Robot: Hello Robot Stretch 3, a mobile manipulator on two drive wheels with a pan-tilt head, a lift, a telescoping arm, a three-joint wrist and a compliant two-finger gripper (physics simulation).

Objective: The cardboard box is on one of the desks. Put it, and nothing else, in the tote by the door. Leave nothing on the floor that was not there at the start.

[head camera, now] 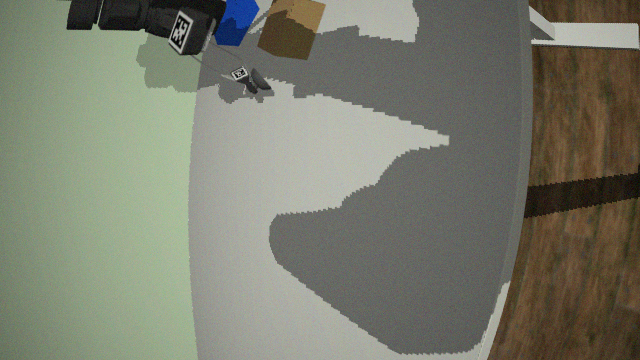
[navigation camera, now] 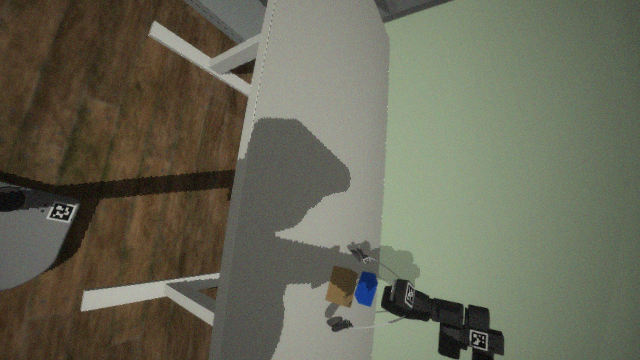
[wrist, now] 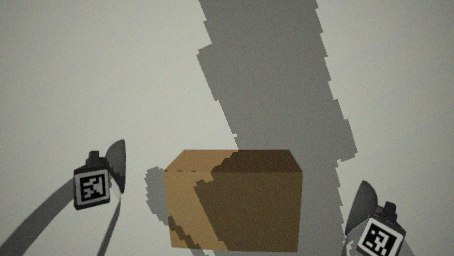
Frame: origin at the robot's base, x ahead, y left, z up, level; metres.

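Seen in the pictures: gripper, fingertip midpoint: (head camera: 295, 28) (navigation camera: 340, 284) (wrist: 236, 179); robot's base, origin of the base link: (navigation camera: 7, 197).
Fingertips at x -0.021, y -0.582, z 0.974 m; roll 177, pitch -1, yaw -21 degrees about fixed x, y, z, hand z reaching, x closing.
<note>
Pixels of each thing's top centre, then the offset from my fingertips to it. Level surfaces: height alone.
- brown cardboard box, middle of its top: (wrist: 231, 214) (head camera: 275, 22) (navigation camera: 350, 288) 0.012 m right, 0.005 m back, 0.027 m up
- white desk, its level: 0.023 m down
- blue block, middle of its top: (head camera: 223, 17) (navigation camera: 372, 290) 0.223 m right, 0.020 m back, 0.022 m up
- wooden floor, its level: 0.973 m down
The brown cardboard box (head camera: 292, 30) (navigation camera: 342, 286) (wrist: 235, 210) sits on the white desk (head camera: 325, 145) (navigation camera: 320, 75) (wrist: 75, 75), partly in shadow. My gripper (navigation camera: 347, 287) (wrist: 236, 179) is open, its two fingers wide apart. In the wrist view the box shows between the two fingertips, low in the picture, with a gap on each side. In the head view one fingertip shows below the box and the other is cut off. The tote and the door do not show.
A blue block (head camera: 237, 22) (navigation camera: 366, 289) stands right beside the box, on the wall side, near the gripper's body. The green wall (head camera: 100, 200) (navigation camera: 500, 150) runs along the desk's back edge. White desk legs (head camera: 595, 35) (navigation camera: 125, 298) stand on the wooden floor (head camera: 585, 290) (navigation camera: 125, 140).
</note>
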